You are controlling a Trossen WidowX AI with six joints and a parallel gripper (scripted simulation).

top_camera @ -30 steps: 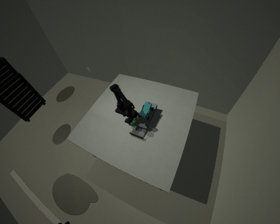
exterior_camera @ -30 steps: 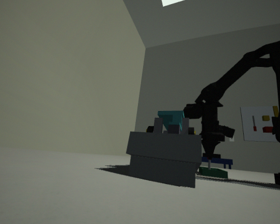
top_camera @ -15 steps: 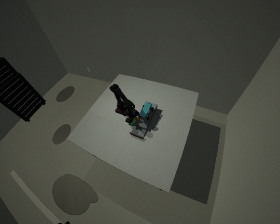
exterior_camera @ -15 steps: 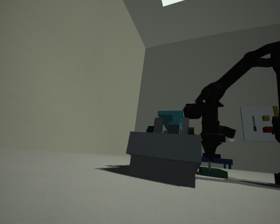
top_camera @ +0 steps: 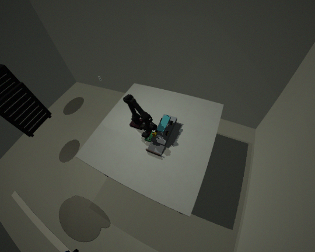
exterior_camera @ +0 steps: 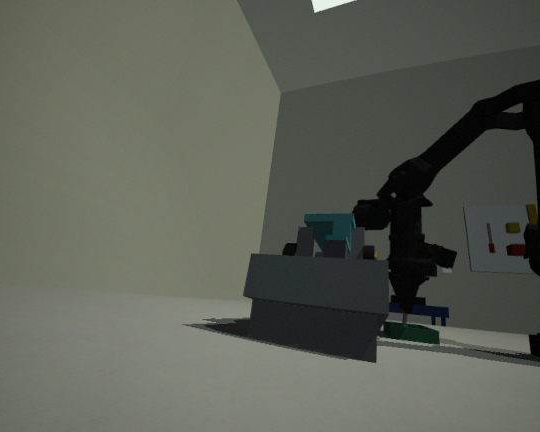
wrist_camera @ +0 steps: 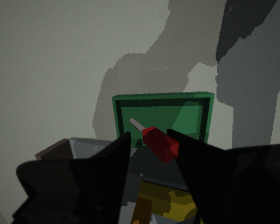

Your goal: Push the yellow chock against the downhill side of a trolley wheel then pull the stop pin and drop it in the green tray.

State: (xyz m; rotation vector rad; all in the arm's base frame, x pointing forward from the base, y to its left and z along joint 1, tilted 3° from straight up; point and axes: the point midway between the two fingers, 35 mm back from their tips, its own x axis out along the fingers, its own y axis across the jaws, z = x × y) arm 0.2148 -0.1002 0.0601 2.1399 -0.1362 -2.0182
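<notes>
Right now the red-headed stop pin is right at my gripper tip. Round my gripper tip: grey ramp block: 12 cm ahead, 12 cm to the left; yellow chock: 6 cm ahead, 2 cm to the left, 4 cm above; teal trolley: 12 cm ahead, 13 cm to the left, 7 cm above.
</notes>
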